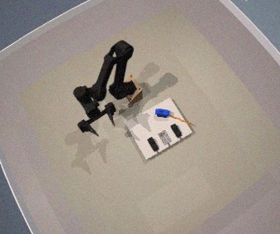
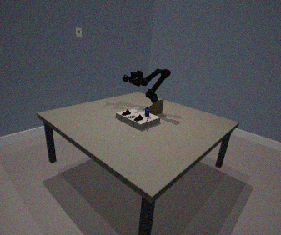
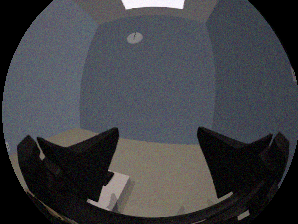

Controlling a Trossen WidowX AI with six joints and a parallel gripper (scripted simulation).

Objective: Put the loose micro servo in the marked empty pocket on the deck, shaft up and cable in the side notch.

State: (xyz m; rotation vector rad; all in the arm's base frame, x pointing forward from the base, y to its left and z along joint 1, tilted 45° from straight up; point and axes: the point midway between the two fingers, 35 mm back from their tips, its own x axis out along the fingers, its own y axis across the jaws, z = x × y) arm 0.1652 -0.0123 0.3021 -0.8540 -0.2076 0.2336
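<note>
Right now the white deck is 1 cm ahead of my gripper tip, 24 cm to the left of it and 28 cm below it.
</note>
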